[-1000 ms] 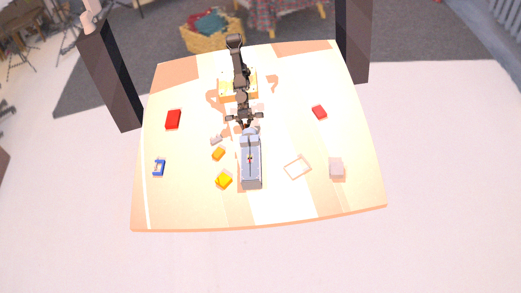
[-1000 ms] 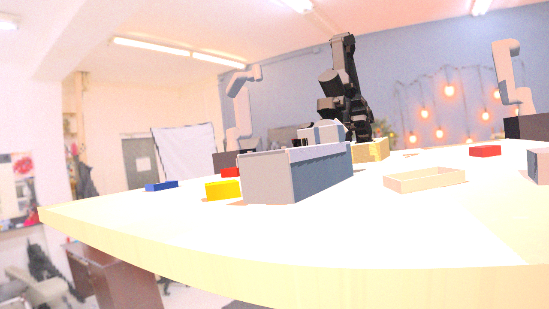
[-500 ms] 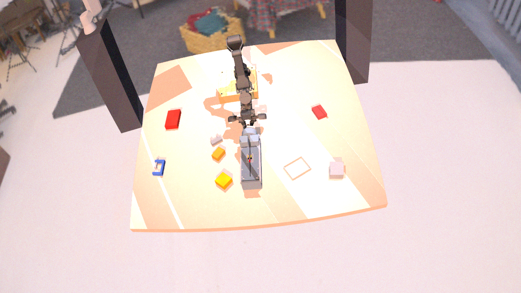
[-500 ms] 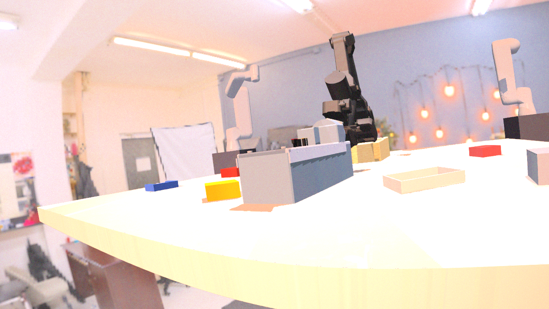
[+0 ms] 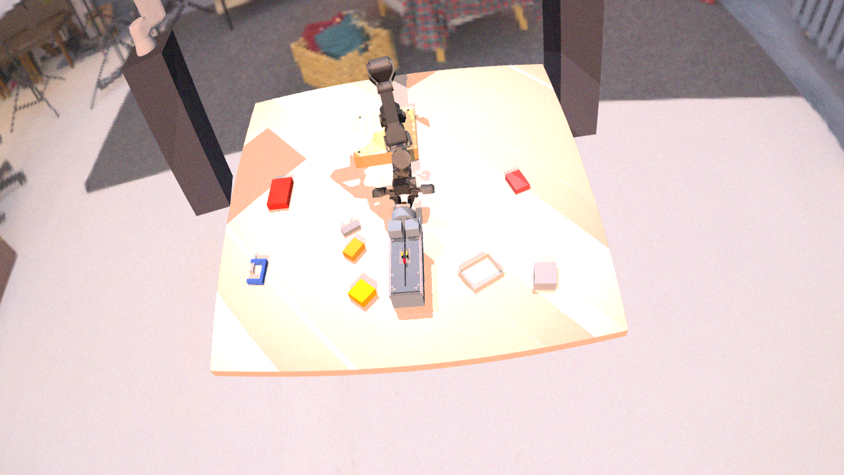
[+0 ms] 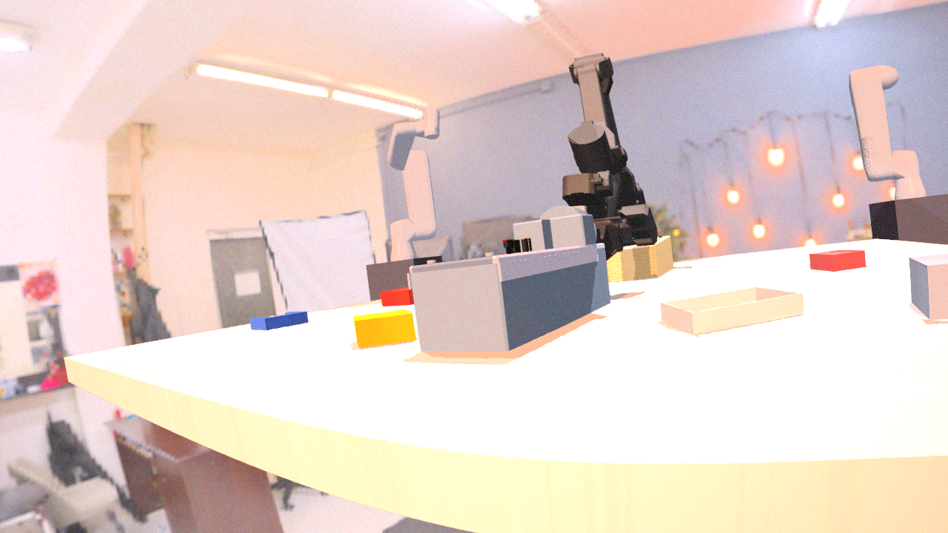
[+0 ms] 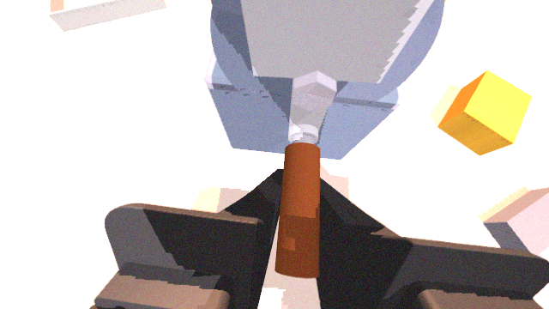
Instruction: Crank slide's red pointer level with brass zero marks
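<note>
My gripper tip is now 190 mm short of the red pointer, 50 mm below it and 30 mm to the left of it. The rest, counted from my gripper tip: shallow white tray: 230 mm ahead, 180 mm to the left, 30 mm below; then yellow cube: 220 mm ahead, 170 mm to the right, 20 mm below; then orange crank handle: 20 mm behind, 20 mm above.
</note>
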